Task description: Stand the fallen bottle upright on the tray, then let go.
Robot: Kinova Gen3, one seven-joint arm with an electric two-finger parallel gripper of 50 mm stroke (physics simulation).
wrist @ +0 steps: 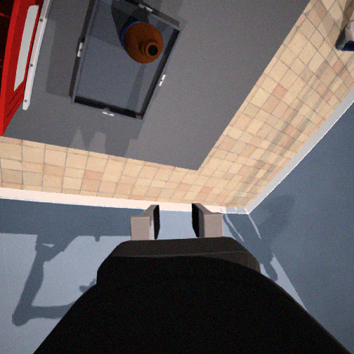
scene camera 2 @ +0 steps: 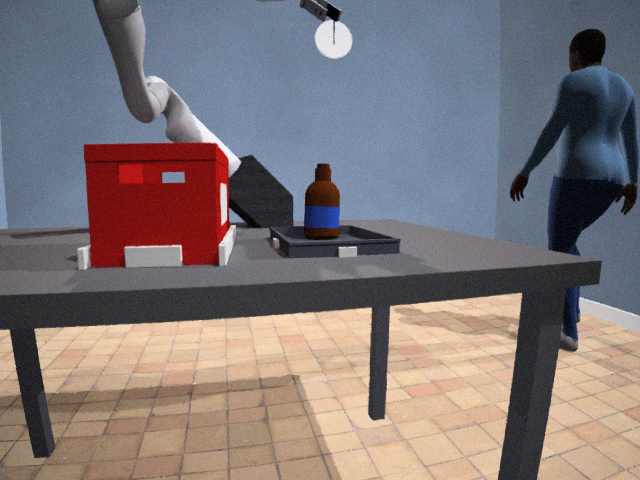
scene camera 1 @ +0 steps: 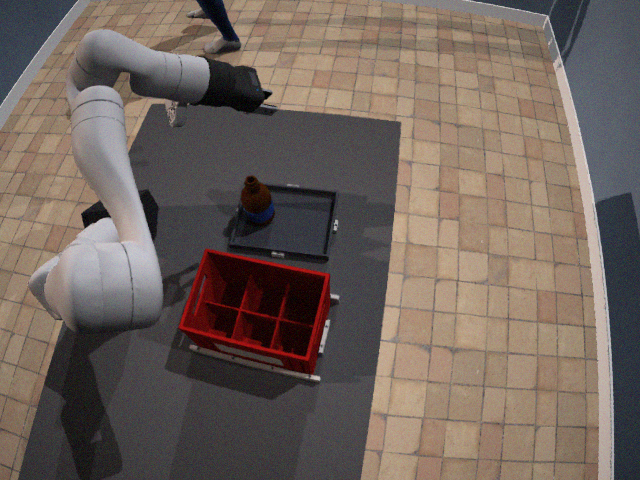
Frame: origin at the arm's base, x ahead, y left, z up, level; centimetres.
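Seen in the pictures: gripper, fingertip midpoint: (scene camera 2: 332,16) (scene camera 1: 271,103); arm's base, origin of the base link: (scene camera 2: 229,172) (scene camera 1: 109,235).
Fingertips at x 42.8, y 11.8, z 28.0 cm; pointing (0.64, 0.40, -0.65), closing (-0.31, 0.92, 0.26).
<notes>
Offsets run from my fingertips to a thing's top centre. "*": to the spot under its first point.
The brown bottle with a blue band {dx -8.0, dy +1.5, dz -27.4 cm} (scene camera 1: 257,203) (scene camera 2: 322,198) (wrist: 142,42) stands upright inside the dark tray {dx -1.3, dy -0.5, dz -41.0 cm} (scene camera 1: 329,227) (scene camera 2: 369,249) (wrist: 76,75), near one end of it. My gripper (scene camera 1: 269,101) (wrist: 175,215) is open, with nothing between its fingers. It is high above the table and well away from the bottle, not touching it. In the second scene view a fingertip shows at the top edge, and the rest of the gripper is cut off.
A red crate with six compartments {dx -5.5, dy -28.7, dz -26.0 cm} (scene camera 1: 258,348) (scene camera 2: 155,217) (wrist: 11,75) stands beside the tray, with white strips {* dx -7.5, dy -38.7, dz -40.5 cm} (scene camera 1: 253,364) along its base. A person (scene camera 2: 594,124) stands beyond the table (scene camera 2: 289,304). A dark angular block (scene camera 2: 266,193) stands behind the tray and crate.
</notes>
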